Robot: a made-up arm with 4 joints.
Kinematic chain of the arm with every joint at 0, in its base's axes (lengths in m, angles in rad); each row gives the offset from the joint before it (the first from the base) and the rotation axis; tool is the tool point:
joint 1: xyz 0 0 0.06 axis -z
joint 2: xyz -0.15 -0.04 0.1 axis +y
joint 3: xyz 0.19 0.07 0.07 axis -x
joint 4: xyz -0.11 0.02 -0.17 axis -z
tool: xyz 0.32 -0.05 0
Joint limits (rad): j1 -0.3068..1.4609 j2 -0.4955..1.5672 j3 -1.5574..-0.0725 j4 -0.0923..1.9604
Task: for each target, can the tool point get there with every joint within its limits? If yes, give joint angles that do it. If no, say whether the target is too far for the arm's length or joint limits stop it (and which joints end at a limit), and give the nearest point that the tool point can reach.
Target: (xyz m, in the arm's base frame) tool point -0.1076 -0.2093 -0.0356
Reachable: yes | joints -0.1722 0.0498 -0.3643 1.6090
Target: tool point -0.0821 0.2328 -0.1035
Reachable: yes | joints 1.1779 0.5238 -1.0102 1.5140
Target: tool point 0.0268 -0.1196 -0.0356
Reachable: yes | joints 0.8567 -0.1827 -0.7363 0.9751
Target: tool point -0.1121 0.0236 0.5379
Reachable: no: joint limits stop it (at a limit: joint 1, joint 2, joint 3, joint 4) | nearest point 0.1042 0.2428 0.4111 | short by 0.333 m
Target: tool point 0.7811 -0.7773 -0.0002
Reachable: no: too far | nearest point 0.2291 -0.2280 0.0963 | short by 0.785 m
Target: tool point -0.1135 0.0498 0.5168
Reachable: no: joint limits stop it (at a limit: joint 1, joint 2, joint 3, joint 4) | nearest point 0.1042 0.2428 0.4111 | short by 0.310 m
